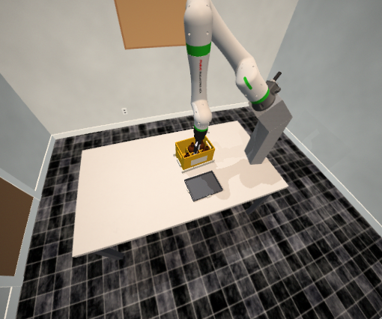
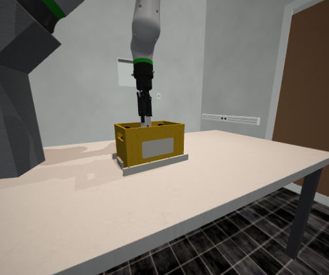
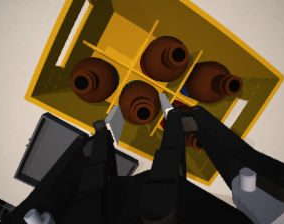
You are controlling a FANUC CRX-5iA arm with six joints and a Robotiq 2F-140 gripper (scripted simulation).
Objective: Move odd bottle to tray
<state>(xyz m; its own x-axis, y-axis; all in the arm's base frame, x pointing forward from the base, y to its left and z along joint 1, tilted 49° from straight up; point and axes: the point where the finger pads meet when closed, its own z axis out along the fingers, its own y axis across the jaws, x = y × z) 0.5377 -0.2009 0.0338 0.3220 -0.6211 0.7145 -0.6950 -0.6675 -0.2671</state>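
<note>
The brown bottle lies 80 mm below my hand. From my hand the other things lie so: crate (20 mm behind, 40 mm to the right, 90 mm below); dark grey tray (100 mm ahead, 210 mm to the left, 160 mm below).
</note>
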